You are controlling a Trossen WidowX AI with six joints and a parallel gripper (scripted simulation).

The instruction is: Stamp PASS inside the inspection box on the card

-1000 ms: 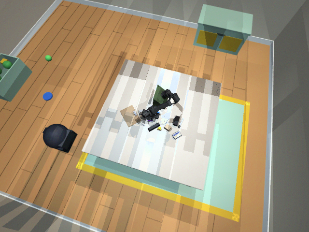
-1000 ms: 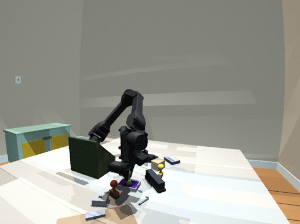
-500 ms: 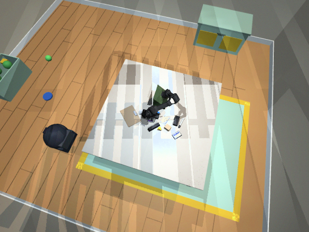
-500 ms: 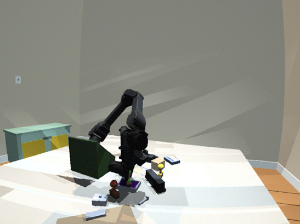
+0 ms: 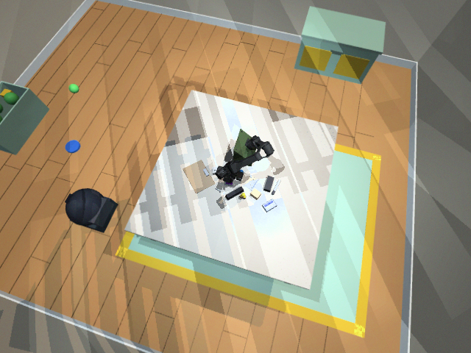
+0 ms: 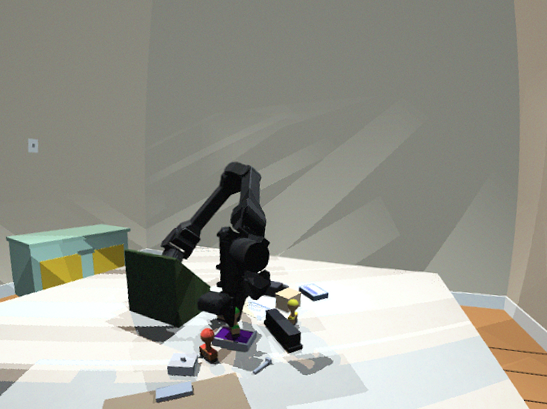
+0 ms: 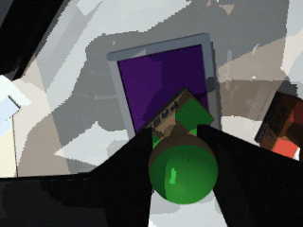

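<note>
My gripper tip is 4 cm above the purple ink pad. Round my gripper tip: blue stamp: 8 cm behind, 6 cm to the left, 2 cm below; green stamp: right at my gripper tip; red stamp: 1 cm behind, 8 cm to the right, 2 cm below.
</note>
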